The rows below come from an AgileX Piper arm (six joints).
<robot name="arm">
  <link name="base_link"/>
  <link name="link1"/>
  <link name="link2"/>
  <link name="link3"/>
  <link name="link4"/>
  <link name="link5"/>
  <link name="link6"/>
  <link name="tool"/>
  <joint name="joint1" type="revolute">
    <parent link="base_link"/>
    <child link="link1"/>
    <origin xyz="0 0 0.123"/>
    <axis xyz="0 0 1"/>
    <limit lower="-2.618" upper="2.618"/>
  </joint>
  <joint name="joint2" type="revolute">
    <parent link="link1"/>
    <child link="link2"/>
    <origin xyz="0 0 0"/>
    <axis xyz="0 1 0"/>
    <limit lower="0" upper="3.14"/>
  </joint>
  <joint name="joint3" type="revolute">
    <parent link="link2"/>
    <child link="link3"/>
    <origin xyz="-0.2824 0 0.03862"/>
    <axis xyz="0 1 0"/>
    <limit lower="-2.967" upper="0"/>
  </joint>
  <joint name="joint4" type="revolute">
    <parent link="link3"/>
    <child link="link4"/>
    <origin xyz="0.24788 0 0.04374"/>
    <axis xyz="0.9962 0 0.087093"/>
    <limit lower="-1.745" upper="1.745"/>
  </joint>
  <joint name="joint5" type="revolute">
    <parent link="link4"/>
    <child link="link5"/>
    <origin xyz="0 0 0"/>
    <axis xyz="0 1 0"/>
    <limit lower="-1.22" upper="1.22"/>
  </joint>
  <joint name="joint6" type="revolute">
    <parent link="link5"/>
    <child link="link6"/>
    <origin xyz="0.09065 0 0.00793"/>
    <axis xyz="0.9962 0 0.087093"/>
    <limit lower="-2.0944" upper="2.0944"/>
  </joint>
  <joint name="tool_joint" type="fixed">
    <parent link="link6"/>
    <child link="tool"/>
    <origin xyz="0 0 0" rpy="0 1.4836 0"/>
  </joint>
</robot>
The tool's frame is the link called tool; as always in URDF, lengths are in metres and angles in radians.
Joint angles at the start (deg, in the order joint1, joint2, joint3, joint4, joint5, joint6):
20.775 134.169 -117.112 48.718 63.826 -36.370
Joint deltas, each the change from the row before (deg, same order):
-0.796 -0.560 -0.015 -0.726 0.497 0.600
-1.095 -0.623 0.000 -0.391 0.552 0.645
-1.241 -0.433 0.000 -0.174 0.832 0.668
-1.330 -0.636 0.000 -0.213 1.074 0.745
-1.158 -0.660 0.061 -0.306 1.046 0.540
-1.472 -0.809 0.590 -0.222 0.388 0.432
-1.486 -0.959 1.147 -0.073 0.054 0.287
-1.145 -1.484 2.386 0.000 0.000 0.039
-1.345 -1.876 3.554 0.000 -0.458 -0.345
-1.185 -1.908 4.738 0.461 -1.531 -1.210
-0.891 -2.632 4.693 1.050 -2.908 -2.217
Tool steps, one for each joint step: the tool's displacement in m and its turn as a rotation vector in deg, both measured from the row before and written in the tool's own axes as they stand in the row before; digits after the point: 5 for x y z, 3 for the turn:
-0.00043 -0.00278 -0.00804 0.716 -0.057 0.433
-0.00057 -0.00409 -0.01004 0.607 -0.381 0.803
0.00031 -0.00555 -0.00962 0.337 -0.204 1.149
0.00020 -0.00481 -0.01140 0.304 -0.180 1.138
0.00047 -0.00369 -0.01042 0.307 -0.035 0.809
0.00133 -0.00639 -0.01154 0.701 -0.524 1.211
0.00245 -0.00684 -0.01085 0.707 -0.597 1.409
0.00544 -0.00417 -0.00856 0.405 0.019 1.439
0.00854 -0.00595 -0.00848 0.614 0.078 1.723
0.01147 -0.00737 -0.00415 0.608 -0.123 1.703
0.00844 -0.00223 -0.00697 1.013 -1.918 0.233

